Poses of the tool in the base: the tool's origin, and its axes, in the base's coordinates. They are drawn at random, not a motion.
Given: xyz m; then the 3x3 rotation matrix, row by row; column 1 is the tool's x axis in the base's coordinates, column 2 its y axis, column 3 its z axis. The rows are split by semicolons.
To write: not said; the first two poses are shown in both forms.
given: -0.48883 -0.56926 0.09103; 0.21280 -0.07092 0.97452; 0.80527 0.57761 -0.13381; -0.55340 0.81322 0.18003
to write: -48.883 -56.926 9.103; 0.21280 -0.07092 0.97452; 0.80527 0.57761 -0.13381; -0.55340 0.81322 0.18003
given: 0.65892 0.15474 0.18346; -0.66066 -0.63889 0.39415; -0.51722 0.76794 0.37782; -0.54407 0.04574 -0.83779
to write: 65.892 15.474 18.346; -0.66066 -0.63889 0.39415; -0.51722 0.76794 0.37782; -0.54407 0.04574 -0.83779
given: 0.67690 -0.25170 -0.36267; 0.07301 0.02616 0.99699; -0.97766 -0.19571 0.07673; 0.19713 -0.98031 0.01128
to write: 67.690 -25.170 -36.267; 0.07301 0.02616 0.99699; -0.97766 -0.19571 0.07673; 0.19713 -0.98031 0.01128
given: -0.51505 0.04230 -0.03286; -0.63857 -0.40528 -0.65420; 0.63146 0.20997 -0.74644; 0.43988 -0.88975 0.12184
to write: -51.505 4.230 -3.286; -0.63857 -0.40528 -0.65420; 0.63146 0.20997 -0.74644; 0.43988 -0.88975 0.12184
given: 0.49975 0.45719 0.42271; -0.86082 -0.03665 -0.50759; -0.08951 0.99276 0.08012; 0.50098 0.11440 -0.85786
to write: 49.975 45.719 42.271; -0.86082 -0.03665 -0.50759; -0.08951 0.99276 0.08012; 0.50098 0.11440 -0.85786
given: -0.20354 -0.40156 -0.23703; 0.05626 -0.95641 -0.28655; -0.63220 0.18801 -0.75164; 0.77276 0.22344 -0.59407
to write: -20.354 -40.156 -23.703; 0.05626 -0.95641 -0.28655; -0.63220 0.18801 -0.75164; 0.77276 0.22344 -0.59407
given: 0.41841 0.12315 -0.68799; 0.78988 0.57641 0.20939; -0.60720 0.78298 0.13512; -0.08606 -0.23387 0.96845
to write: 41.841 12.315 -68.799; 0.78988 0.57641 0.20939; -0.60720 0.78298 0.13512; -0.08606 -0.23387 0.96845
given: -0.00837 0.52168 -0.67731; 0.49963 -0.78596 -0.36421; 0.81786 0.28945 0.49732; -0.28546 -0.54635 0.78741
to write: -0.837 52.168 -67.731; 0.49963 -0.78596 -0.36421; 0.81786 0.28945 0.49732; -0.28546 -0.54635 0.78741
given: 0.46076 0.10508 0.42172; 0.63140 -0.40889 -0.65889; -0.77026 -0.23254 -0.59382; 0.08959 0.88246 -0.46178
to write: 46.076 10.508 42.172; 0.63140 -0.40889 -0.65889; -0.77026 -0.23254 -0.59382; 0.08959 0.88246 -0.46178
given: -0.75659 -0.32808 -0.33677; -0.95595 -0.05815 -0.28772; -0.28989 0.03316 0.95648; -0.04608 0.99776 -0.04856
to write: -75.659 -32.808 -33.677; -0.95595 -0.05815 -0.28772; -0.28989 0.03316 0.95648; -0.04608 0.99776 -0.04856
